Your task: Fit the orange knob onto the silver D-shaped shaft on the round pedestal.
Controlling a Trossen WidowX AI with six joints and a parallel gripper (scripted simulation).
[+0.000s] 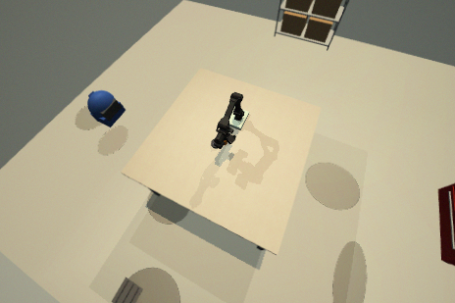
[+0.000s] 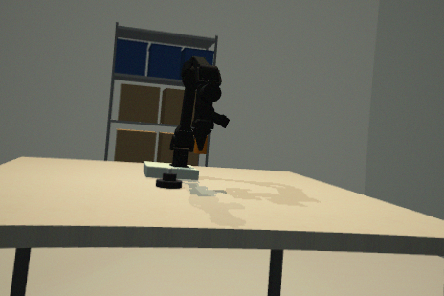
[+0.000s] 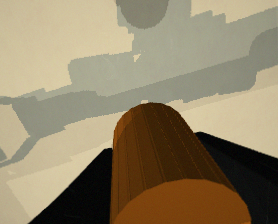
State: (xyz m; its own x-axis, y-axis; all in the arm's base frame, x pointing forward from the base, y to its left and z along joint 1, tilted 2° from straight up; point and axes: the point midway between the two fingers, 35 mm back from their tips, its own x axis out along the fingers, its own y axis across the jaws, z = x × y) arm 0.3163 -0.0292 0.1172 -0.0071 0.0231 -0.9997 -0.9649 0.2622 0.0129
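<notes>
The round pedestal is 9 cm to the right of my gripper tip, 9 cm below it and 3 cm behind it. From my gripper tip the other things lie so: orange knob (3 cm above).
</notes>
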